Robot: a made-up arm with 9 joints.
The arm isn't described. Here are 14 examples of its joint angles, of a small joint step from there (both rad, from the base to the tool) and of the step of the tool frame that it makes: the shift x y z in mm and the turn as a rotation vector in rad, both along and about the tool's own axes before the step.
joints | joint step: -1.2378 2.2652 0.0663 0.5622 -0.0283 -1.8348 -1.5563 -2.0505 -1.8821 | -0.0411 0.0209 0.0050 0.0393 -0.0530 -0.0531 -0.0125 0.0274 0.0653
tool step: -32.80 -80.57 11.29 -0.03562 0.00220 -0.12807
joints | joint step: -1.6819 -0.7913 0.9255 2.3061 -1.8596 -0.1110 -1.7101 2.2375 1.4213 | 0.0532 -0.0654 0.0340 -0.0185 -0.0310 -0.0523 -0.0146 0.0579 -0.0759
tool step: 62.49 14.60 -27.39 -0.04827 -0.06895 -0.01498
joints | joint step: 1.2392 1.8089 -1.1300 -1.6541 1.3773 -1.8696 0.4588 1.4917 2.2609 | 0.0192 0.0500 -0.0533 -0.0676 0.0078 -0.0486 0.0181 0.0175 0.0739
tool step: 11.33 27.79 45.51 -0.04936 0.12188 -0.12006
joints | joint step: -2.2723 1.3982 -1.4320 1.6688 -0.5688 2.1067 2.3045 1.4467 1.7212 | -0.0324 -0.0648 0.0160 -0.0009 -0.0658 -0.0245 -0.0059 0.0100 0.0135
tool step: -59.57 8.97 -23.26 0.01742 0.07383 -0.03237
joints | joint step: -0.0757 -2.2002 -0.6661 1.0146 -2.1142 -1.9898 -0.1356 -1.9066 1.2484 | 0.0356 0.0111 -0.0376 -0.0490 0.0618 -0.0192 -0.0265 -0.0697 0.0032
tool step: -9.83 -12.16 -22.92 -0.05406 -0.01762 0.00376
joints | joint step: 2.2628 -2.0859 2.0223 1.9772 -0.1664 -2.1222 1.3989 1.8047 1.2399 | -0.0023 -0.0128 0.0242 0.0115 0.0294 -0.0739 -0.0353 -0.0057 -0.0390
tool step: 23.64 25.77 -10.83 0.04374 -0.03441 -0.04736
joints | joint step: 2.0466 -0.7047 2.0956 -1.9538 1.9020 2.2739 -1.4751 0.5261 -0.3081 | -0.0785 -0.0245 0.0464 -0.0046 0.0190 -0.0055 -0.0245 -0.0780 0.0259
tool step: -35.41 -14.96 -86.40 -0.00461 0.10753 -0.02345
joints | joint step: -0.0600 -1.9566 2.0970 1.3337 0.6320 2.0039 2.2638 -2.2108 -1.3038 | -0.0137 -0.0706 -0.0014 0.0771 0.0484 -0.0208 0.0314 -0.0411 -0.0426
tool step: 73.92 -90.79 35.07 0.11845 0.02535 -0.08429
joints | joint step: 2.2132 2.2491 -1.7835 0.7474 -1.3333 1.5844 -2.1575 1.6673 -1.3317 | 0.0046 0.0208 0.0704 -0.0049 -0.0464 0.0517 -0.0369 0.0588 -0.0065
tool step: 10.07 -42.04 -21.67 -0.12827 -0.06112 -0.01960
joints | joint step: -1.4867 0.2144 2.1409 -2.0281 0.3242 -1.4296 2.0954 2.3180 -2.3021 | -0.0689 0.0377 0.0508 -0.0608 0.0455 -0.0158 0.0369 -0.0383 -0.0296
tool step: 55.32 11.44 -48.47 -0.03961 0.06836 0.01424
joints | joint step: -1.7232 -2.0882 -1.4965 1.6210 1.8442 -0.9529 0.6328 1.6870 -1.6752 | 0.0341 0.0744 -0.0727 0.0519 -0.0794 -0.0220 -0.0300 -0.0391 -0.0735
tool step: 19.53 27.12 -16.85 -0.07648 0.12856 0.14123
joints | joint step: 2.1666 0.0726 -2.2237 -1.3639 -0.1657 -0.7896 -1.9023 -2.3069 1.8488 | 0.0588 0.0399 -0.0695 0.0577 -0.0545 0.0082 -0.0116 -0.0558 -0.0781
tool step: 1.03 15.40 -19.18 -0.02145 -0.04135 0.04166
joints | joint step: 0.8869 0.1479 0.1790 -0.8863 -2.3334 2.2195 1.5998 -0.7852 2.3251 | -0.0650 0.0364 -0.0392 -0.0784 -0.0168 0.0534 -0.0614 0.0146 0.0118
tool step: -48.33 -22.86 -25.49 0.02057 -0.04424 -0.01441
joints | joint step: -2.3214 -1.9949 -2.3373 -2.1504 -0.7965 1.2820 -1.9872 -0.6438 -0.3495 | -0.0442 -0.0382 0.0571 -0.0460 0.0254 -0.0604 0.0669 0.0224 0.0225
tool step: 58.35 -41.59 -123.83 0.01021 0.13937 -0.09033
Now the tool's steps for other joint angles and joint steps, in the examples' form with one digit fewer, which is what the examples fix.
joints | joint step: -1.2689 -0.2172 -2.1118 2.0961 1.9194 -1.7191 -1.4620 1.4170 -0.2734 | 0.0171 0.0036 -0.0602 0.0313 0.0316 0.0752 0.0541 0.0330 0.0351
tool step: -4.4 -22.8 26.1 -0.0139 -0.0815 0.0315
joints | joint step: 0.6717 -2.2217 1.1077 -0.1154 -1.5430 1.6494 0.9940 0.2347 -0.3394 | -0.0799 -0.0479 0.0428 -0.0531 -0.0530 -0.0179 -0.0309 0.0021 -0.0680
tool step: 20.3 21.4 -59.8 0.0449 0.0649 0.0300
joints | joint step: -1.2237 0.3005 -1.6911 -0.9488 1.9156 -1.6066 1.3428 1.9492 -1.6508 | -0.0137 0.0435 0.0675 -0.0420 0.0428 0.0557 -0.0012 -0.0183 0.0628
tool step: 12.2 -10.5 24.9 0.0380 -0.0482 -0.1067
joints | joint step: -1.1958 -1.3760 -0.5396 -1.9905 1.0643 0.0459 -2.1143 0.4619 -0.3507 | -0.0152 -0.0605 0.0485 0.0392 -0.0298 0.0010 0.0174 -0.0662 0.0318
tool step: -80.0 40.2 -15.5 0.0120 0.0843 0.0502
